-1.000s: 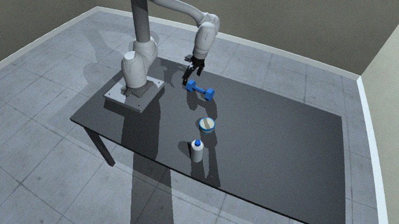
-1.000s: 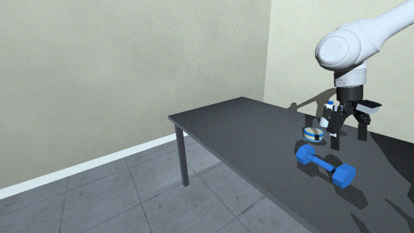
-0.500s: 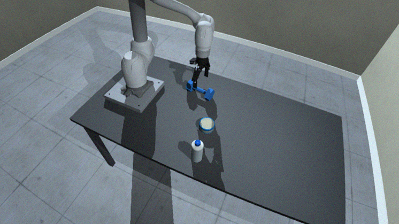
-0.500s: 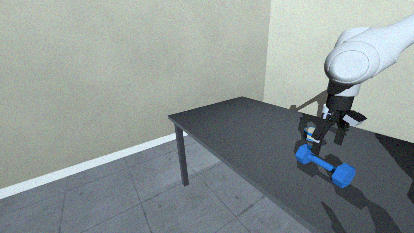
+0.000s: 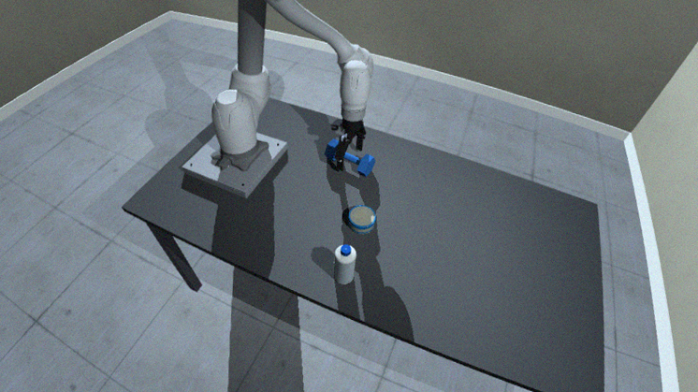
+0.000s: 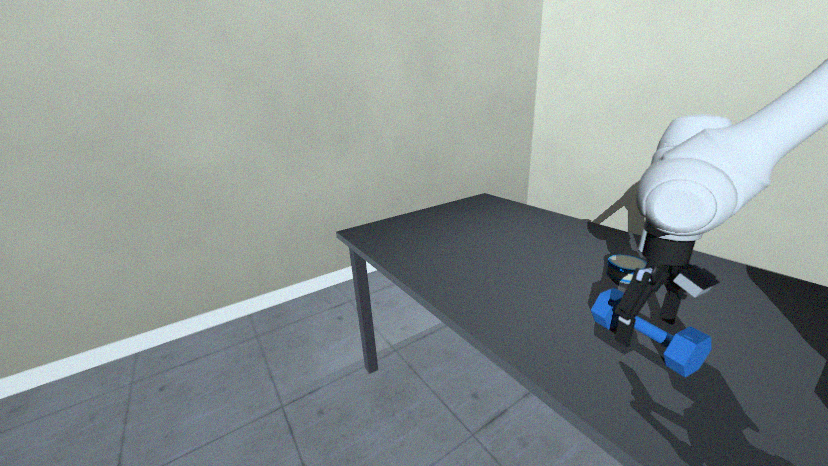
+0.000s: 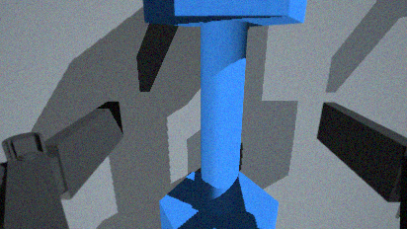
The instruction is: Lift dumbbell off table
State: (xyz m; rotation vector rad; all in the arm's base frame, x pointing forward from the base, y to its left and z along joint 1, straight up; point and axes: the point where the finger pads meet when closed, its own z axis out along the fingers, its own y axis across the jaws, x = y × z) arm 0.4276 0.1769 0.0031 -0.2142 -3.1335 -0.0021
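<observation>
Right now the blue dumbbell is right at my hand.
</observation>
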